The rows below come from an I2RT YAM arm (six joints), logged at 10 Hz.
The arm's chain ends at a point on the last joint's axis. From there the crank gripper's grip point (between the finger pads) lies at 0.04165 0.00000 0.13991 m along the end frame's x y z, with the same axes.
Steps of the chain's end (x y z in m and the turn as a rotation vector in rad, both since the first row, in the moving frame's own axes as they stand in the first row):
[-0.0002, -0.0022, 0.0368, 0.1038, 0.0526, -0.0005]
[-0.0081, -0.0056, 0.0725, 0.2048, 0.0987, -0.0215]
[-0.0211, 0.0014, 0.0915, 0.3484, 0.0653, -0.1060]
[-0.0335, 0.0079, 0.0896, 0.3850, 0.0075, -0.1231]
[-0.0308, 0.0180, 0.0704, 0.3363, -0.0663, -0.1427]
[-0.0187, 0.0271, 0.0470, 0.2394, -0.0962, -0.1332]
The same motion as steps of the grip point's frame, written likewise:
[0.0071, -0.0166, 0.0337, 0.1038, 0.0526, -0.0005]
[0.0051, -0.0346, 0.0647, 0.2048, 0.0987, -0.0215]
[-0.0150, -0.0506, 0.0794, 0.3484, 0.0653, -0.1060]
[-0.0361, -0.0495, 0.0781, 0.3850, 0.0075, -0.1231]
[-0.0437, -0.0336, 0.0640, 0.3363, -0.0663, -0.1427]
[-0.0347, -0.0110, 0.0457, 0.2394, -0.0962, -0.1332]

